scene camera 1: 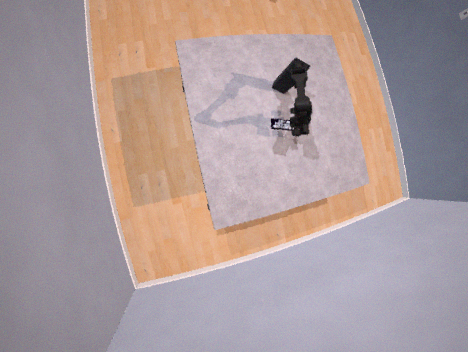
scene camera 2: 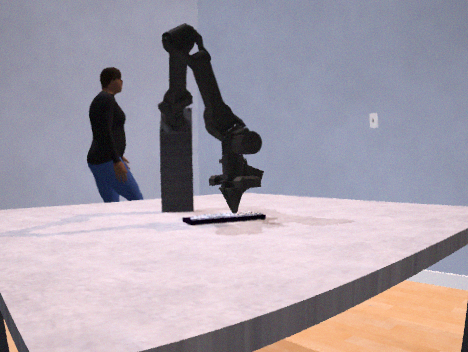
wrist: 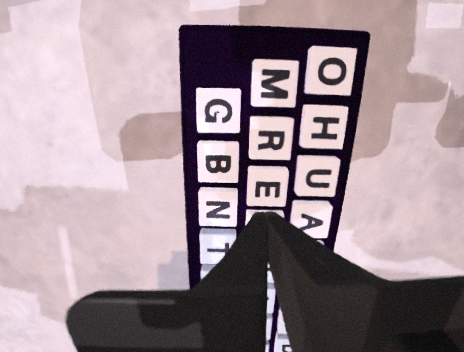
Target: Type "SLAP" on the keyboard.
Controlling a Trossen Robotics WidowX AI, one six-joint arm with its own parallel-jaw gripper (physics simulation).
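Frame: origin at the arm's base, x ahead, y left, z up, level; metres.
Seen in the pictures: gripper, fingertip midpoint: [scene camera 1: 290, 125] [scene camera 2: 234, 213] [wrist: 264, 221]; arm's base at its link origin: [scene camera 1: 297, 68] [scene camera 2: 174, 119].
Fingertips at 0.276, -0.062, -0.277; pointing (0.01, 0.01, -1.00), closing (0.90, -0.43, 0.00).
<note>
Offsets run from my fingertips to a thing's middle, as dx, dy, dz. Level surfaces: height alone.
The dark keyboard {-0.015, -0.027, -0.009} [scene camera 1: 281, 124] [scene camera 2: 190, 221] [wrist: 212, 55] with white letter keys lies flat on the table. My gripper [scene camera 2: 235, 211] [wrist: 264, 221] is shut and empty, pointing down, its joined fingertips close above the keys; whether they touch is unclear. In the wrist view the tips cover most of a key just below the E key {+0.008, +0.013, -0.003} [wrist: 267, 187], its letter hidden. The A key {+0.018, -0.010, -0.003} [wrist: 311, 221] is right of the tips, below the U key {+0.028, +0.007, -0.003} [wrist: 317, 177]. The T key {-0.025, -0.004, -0.003} [wrist: 215, 249] is to the left. The fingers hide much of the lower keyboard; S, L and P cannot be read.
The keyboard is on a grey table {dz -0.018} [scene camera 1: 250, 185] [scene camera 2: 150, 280]. The arm's dark pedestal [scene camera 1: 284, 82] [scene camera 2: 176, 170] stands on the table behind it. A person [scene camera 2: 106, 130] in a black top and blue trousers stands beyond the table.
</note>
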